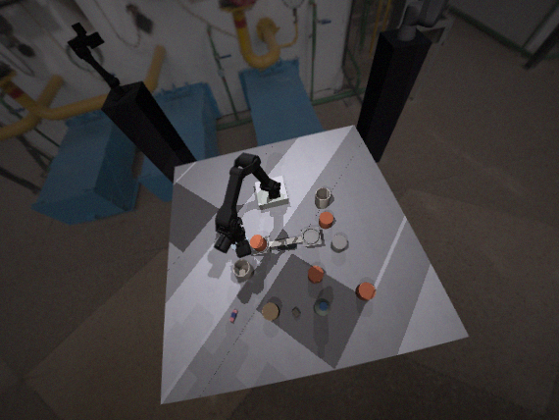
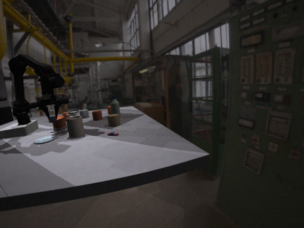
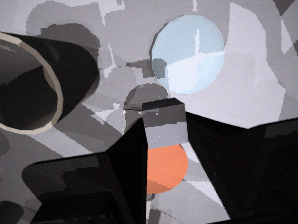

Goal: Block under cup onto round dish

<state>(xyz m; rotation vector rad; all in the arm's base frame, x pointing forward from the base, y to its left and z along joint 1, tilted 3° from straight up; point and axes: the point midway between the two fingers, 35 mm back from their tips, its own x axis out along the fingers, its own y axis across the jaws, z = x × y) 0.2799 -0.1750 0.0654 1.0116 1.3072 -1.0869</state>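
The pale blue round dish is 9 cm below my gripper tip, 5 cm to the right of it and 4 cm behind it. Round my gripper tip: tan cup (30 cm ahead, 8 cm to the left, 6 cm below); then grey block (right at my gripper tip); then small balance (20 cm to the left, 6 cm below, 1 cm ahead).
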